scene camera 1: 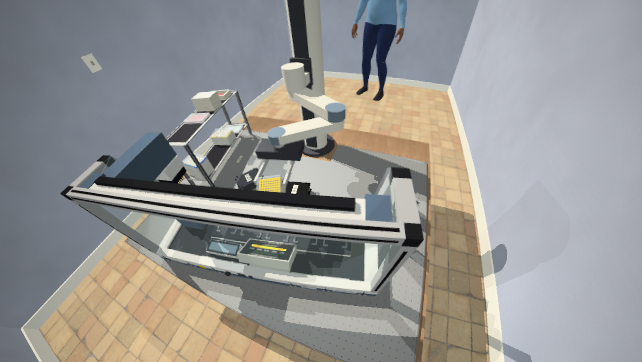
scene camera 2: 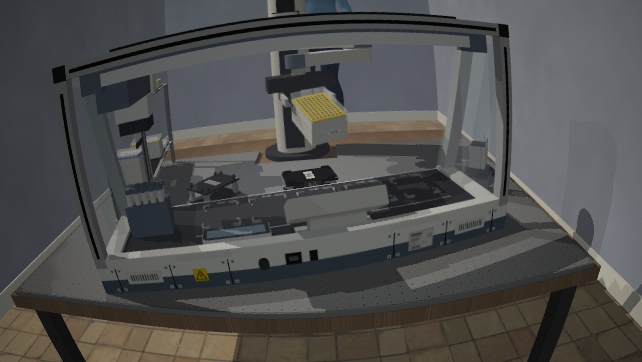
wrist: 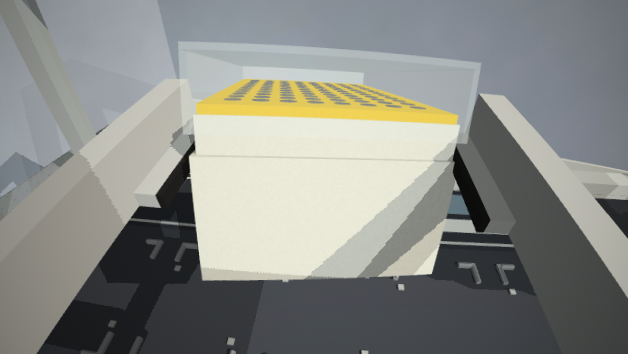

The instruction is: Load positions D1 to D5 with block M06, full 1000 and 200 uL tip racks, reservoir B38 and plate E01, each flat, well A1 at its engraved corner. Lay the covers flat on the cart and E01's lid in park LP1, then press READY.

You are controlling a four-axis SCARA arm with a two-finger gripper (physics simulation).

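My gripper (scene camera 1: 274,174) (scene camera 2: 311,102) (wrist: 328,109) is shut on the yellow-topped tip rack (scene camera 1: 270,184) (scene camera 2: 325,127) (wrist: 320,215), gripping its sides. The rack hangs upright above the dark deck (scene camera 2: 415,187) (wrist: 310,315), with rows of dark holes on top. A clear open shape (wrist: 420,90) shows behind and around its upper part; I cannot tell what it is. Another yellow-topped rack (scene camera 1: 221,135) (scene camera 2: 154,146) and a blue-edged rack (scene camera 1: 198,165) (scene camera 2: 131,167) are on the cart (scene camera 1: 242,110). Deck labels and engraved corners are unreadable, and the rack hides part of the deck.
A display box (scene camera 1: 268,256) (scene camera 2: 337,202) stands at the deck's front. Frame posts and a top beam surround the deck. Two black stands, one (scene camera 1: 298,189) (scene camera 2: 309,175) and another (scene camera 1: 247,178) (scene camera 2: 214,184), are behind it. A tube block (scene camera 2: 150,217) and pipette head (scene camera 2: 134,112) are at left.
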